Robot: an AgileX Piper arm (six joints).
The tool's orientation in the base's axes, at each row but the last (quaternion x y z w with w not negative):
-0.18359 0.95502 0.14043 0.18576
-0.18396 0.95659 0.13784 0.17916
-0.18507 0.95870 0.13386 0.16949
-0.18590 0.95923 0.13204 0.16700
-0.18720 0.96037 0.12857 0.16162
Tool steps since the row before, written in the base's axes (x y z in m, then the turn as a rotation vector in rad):
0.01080 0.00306 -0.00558 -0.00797 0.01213 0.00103
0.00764 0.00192 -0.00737 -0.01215 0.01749 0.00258
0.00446 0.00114 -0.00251 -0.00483 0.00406 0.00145
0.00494 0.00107 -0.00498 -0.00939 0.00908 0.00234
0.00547 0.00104 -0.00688 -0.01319 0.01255 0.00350
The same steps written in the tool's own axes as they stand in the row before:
-0.00797 -0.00273 0.00928 0.00284 0.01425 0.00075
-0.00431 -0.00281 0.00948 0.00424 0.02103 -0.00010
-0.00331 -0.00125 0.00387 0.00242 0.00585 -0.00135
-0.00282 -0.00197 0.00621 0.00451 0.01235 -0.00181
-0.00266 -0.00254 0.00805 0.00633 0.01720 -0.00280

